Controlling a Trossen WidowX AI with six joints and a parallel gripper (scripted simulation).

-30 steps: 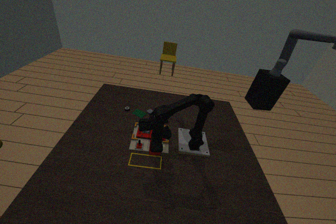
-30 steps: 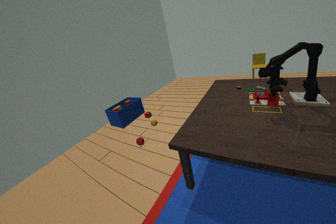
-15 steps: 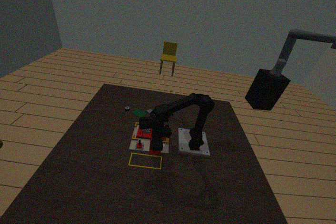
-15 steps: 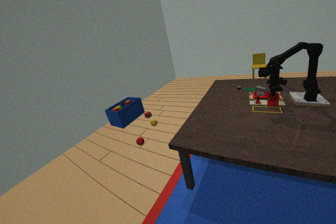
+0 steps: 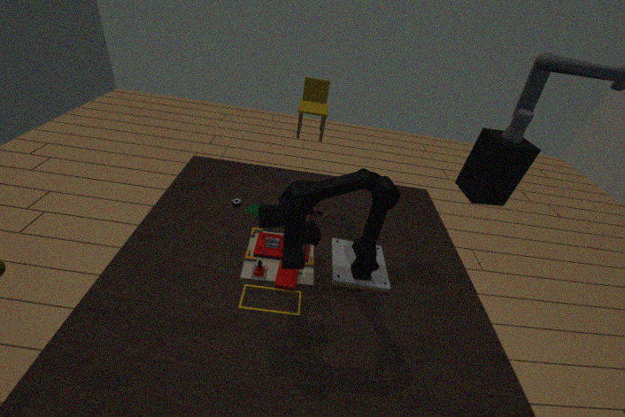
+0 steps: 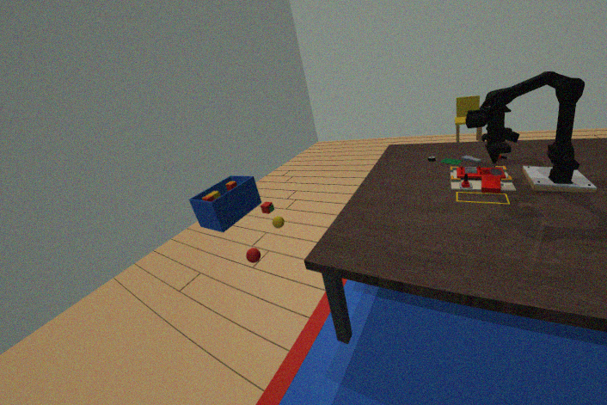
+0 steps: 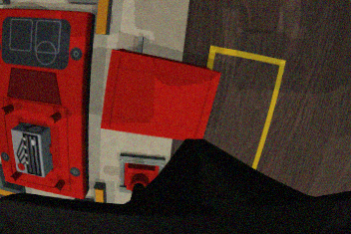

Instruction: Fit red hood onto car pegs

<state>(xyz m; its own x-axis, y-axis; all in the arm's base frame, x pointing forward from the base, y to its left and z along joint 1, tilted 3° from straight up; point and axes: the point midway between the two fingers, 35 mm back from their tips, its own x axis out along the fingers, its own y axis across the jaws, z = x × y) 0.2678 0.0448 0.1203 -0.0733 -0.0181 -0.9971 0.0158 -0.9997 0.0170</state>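
Right now my gripper tip is 2 cm to the left of the red hood and 10 cm above it. Also, from my gripper tip: grey piece: 3 cm ahead, 37 cm to the right, 12 cm below; green plate: 13 cm ahead, 36 cm to the right, 12 cm below; grey jig plate: 3 cm ahead, 13 cm to the right, 11 cm below.
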